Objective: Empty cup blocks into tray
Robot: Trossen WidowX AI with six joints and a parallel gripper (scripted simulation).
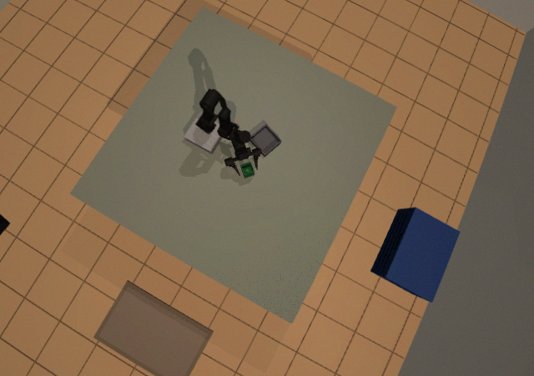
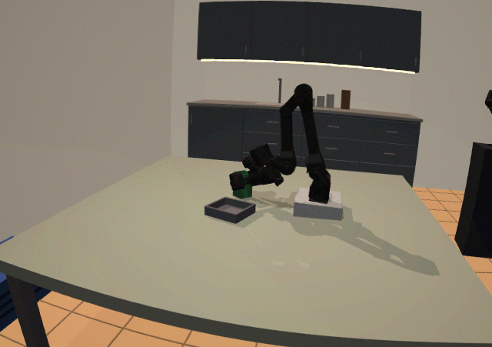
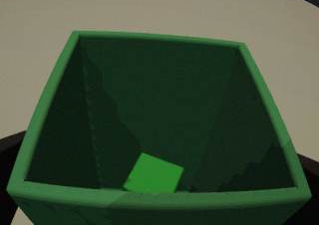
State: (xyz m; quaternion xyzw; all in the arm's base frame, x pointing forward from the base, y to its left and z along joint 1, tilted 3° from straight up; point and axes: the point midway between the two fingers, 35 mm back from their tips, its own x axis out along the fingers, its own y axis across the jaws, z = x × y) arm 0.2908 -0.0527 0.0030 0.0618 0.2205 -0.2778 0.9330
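Now: the bright green block 10 mm to the left of my gripper tip, 10 mm below it and 10 mm behind it. From my gripper tip the other things lie so: square green cup: 30 mm below, 10 mm to the left, 10 mm behind; shallow dark grey tray: 200 mm to the left, 50 mm below, 40 mm behind.
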